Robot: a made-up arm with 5 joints. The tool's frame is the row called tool.
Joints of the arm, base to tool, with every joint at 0 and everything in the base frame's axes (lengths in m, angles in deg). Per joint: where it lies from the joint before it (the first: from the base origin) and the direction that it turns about. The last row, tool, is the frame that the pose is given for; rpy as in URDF.
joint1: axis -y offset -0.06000 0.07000 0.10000
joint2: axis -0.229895 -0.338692 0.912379 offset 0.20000 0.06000 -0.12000
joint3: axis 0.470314 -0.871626 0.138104 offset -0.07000 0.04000 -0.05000
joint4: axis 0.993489 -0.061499 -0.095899 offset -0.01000 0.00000 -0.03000
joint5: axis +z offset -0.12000 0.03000 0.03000
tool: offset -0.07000 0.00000 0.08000 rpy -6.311 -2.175 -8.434
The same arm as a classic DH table. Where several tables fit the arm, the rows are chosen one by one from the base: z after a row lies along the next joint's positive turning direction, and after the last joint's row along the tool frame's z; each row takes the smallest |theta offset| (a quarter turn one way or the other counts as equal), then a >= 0, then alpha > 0; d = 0 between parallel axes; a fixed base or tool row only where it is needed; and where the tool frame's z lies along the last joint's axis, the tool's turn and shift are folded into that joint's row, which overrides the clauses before.
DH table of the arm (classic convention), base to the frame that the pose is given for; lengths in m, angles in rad. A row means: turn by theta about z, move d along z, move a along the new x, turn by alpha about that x. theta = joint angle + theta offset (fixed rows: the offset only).
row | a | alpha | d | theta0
base (fixed) | -0.06 | 1.5708 | 0.1 | 0
joint1 | 0.1646 | -1.2253 | -0.0705 | 0.2468
joint2 | -0.0547 | 1.2523 | -0.1974 | 0.5419
joint3 | -0.0302 | 1.0384 | -0.0749 | 0.9826
joint4 | 0.0225 | -1.6668 | -0.1256 | -1.3512
joint5 | -0.0688 | -0.1165 | -0.0108 | -1.3256
tool (fixed) | 0 | 0 | 0.1098 | -0.3327

